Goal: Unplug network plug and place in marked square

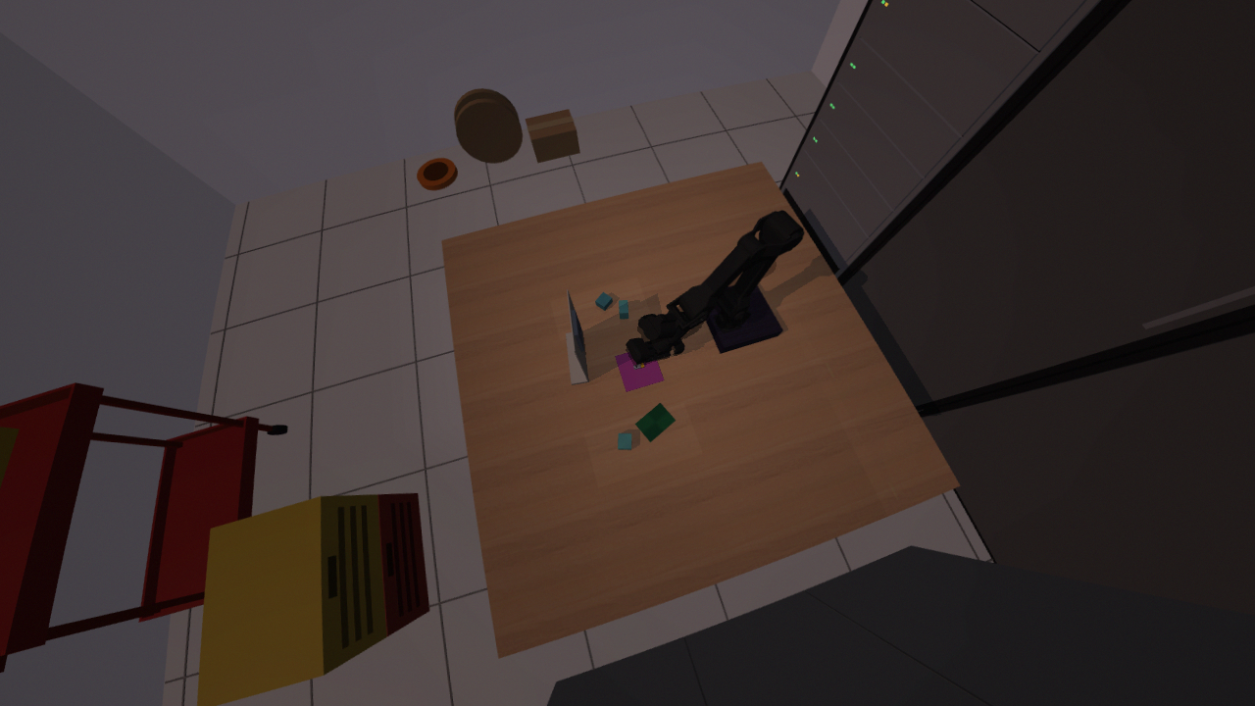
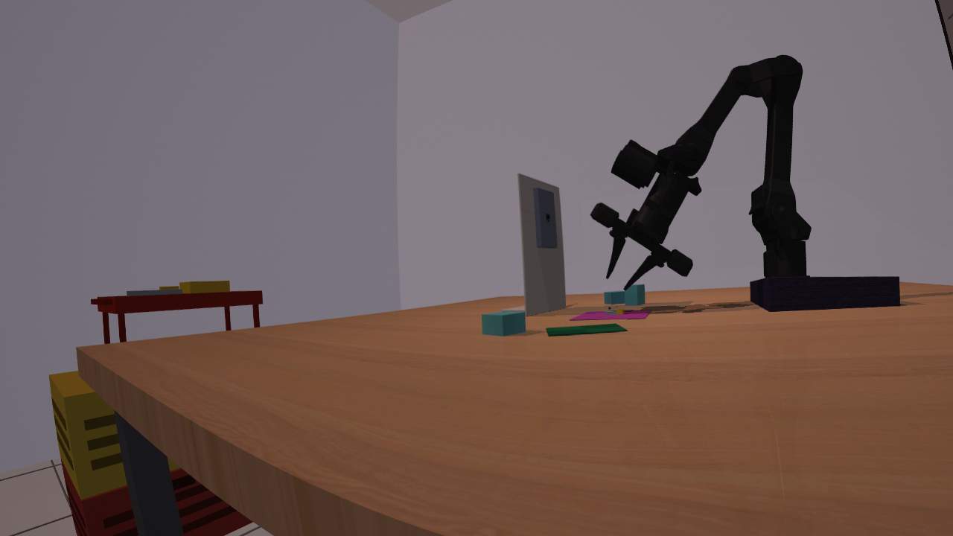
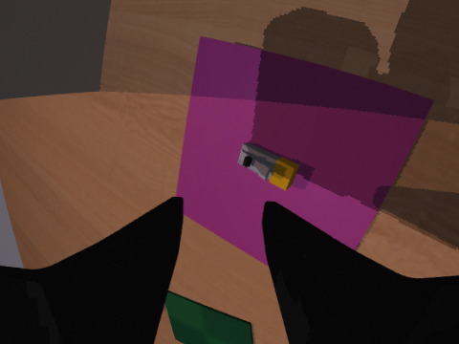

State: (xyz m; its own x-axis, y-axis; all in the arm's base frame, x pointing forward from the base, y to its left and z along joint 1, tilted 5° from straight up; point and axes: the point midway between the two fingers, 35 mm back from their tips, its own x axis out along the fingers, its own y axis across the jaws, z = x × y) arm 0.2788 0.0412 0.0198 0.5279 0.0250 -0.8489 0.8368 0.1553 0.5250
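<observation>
Now: gripper tip 1 cm short of the network plug and 4 cm above it. Round my gripper tip: flat green patch 1 cm ahead, 17 cm to the left, 5 cm below; then grey upright panel 16 cm ahead, 9 cm to the right, 6 cm above; then magenta marked square 1 cm ahead, 5 cm below.
</observation>
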